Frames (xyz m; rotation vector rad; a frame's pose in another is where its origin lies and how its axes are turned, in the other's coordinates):
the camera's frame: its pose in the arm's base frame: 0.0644 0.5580 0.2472 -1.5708 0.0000 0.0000
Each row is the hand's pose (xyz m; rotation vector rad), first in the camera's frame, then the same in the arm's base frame.
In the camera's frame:
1: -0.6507 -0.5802 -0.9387 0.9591 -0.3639 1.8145
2: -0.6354 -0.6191 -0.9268 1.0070 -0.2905 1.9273
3: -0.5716 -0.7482 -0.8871 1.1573 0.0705 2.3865
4: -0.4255 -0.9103 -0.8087 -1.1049 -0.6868 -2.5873
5: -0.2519 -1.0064 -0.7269 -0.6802 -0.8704 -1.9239
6: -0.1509 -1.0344 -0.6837 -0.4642 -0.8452 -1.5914
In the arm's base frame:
1: -0.5863 -0.3807 0.8274 -0.1727 0.9702 1.4569
2: -0.5710 -0.3688 0.8663 -0.0782 1.0832 1.4676
3: -0.5072 -0.3291 0.9954 0.3144 1.5569 1.4675
4: -0.3611 -0.2507 1.1575 1.0008 2.2406 1.3006
5: -0.1875 -0.1689 1.2536 -1.4868 -2.3292 -0.8781
6: -0.0865 -0.1257 1.2816 -1.5113 -1.9896 -0.6093

